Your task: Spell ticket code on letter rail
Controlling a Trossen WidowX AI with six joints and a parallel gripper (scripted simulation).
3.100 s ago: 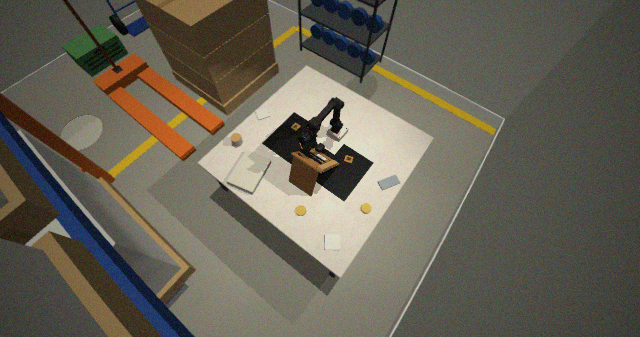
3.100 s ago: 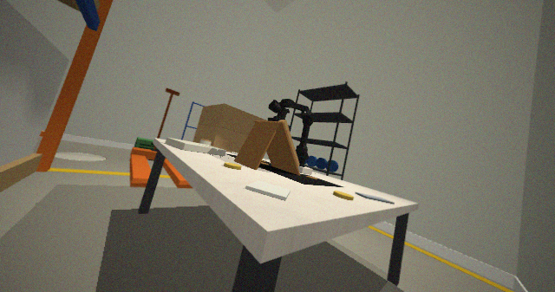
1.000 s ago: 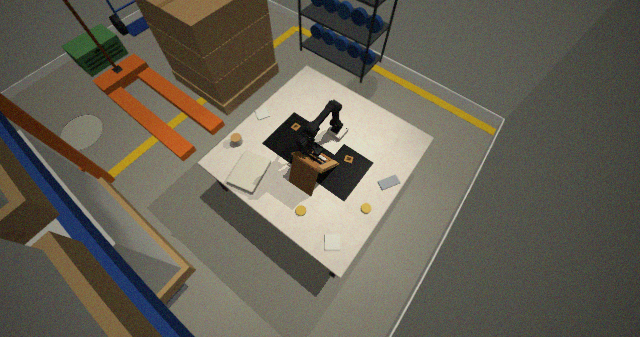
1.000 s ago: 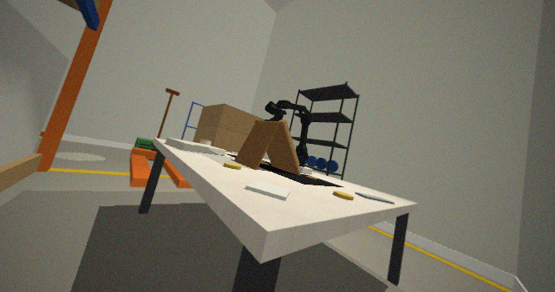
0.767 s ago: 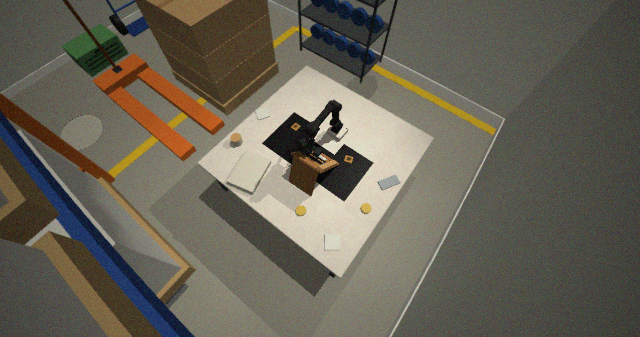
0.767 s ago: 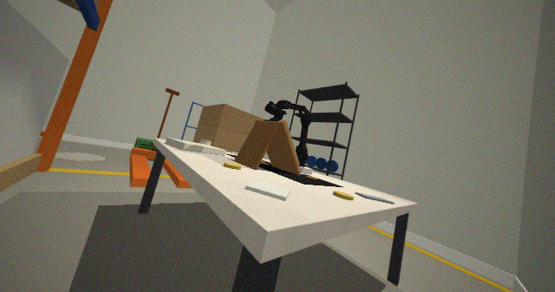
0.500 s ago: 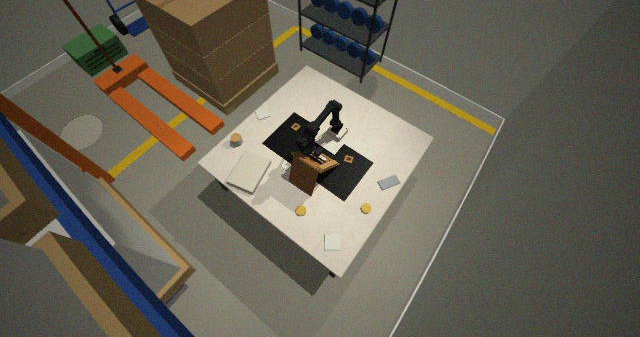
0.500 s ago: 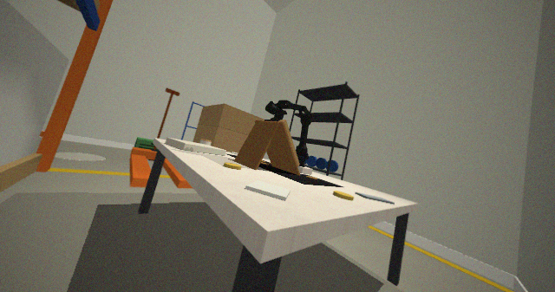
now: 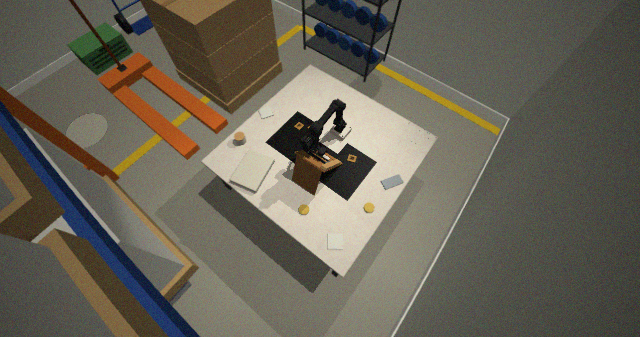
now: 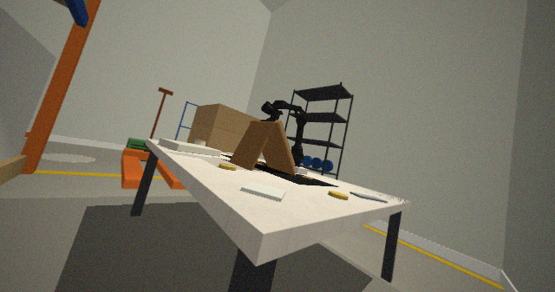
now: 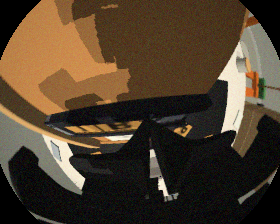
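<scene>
My gripper tip is now 60 mm past the white ticket, 60 mm to the right of it and 80 mm above it. Round my gripper tip: black mat 150 mm behind, 10 mm to the right, 160 mm below; grey card 190 mm behind, 560 mm to the left, 160 mm below.
</scene>
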